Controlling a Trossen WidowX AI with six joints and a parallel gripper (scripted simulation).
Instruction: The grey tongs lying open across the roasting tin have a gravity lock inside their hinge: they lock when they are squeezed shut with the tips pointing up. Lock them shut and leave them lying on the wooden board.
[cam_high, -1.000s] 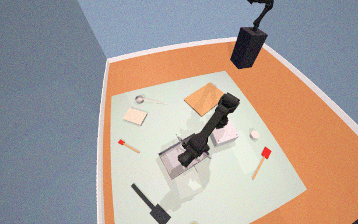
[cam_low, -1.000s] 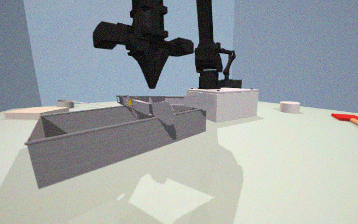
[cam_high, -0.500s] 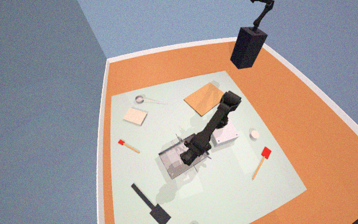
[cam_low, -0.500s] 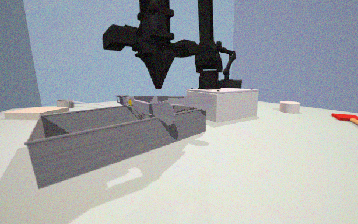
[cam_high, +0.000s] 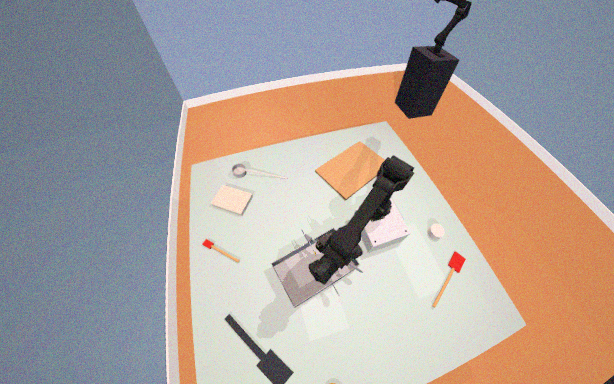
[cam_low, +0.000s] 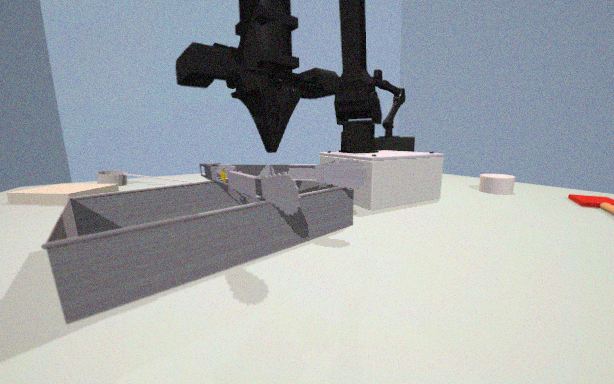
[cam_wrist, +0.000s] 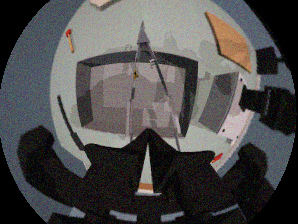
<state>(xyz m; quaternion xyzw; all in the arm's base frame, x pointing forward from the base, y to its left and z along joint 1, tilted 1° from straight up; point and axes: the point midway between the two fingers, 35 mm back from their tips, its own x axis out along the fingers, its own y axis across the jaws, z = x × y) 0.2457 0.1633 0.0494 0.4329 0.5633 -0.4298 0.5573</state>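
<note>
Right now the grey roasting tin is 8 cm below my gripper tip, 6 cm ahead of it and 3 cm to the right of it. The rest, counted from my gripper tip: wooden board: 49 cm to the right, 29 cm behind, 10 cm below; then white puck: 53 cm behind, 9 cm below, 2 cm to the right; then black spatula: 35 cm ahead, 22 cm to the left, 10 cm below.
</note>
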